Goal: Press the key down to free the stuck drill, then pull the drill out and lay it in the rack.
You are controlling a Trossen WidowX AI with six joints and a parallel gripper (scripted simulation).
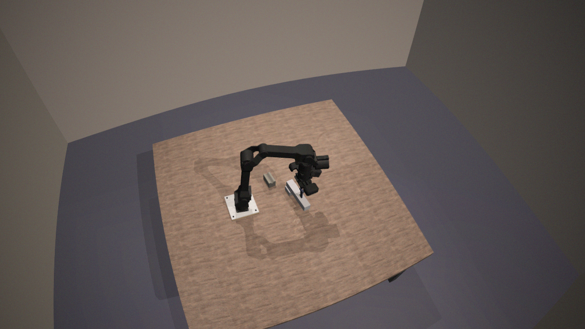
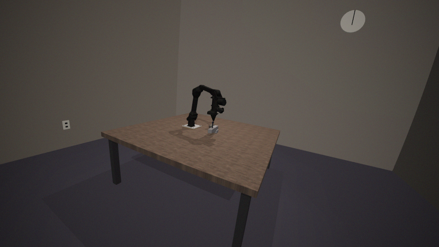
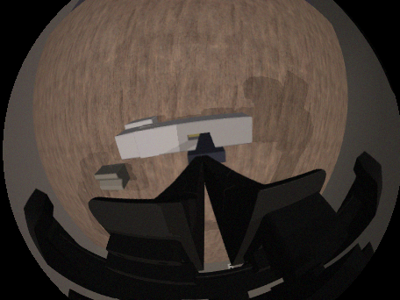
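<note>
My gripper tip is 10 mm to the left of the dark key and 40 mm above it. The rest, counted from my gripper tip: pale grey sleeve: 10 mm behind, 30 mm to the left, 90 mm below; then yellow drill: 10 mm behind, 40 mm to the left, 90 mm below; then grey rack: 120 mm behind, 170 mm to the left, 120 mm below.
</note>
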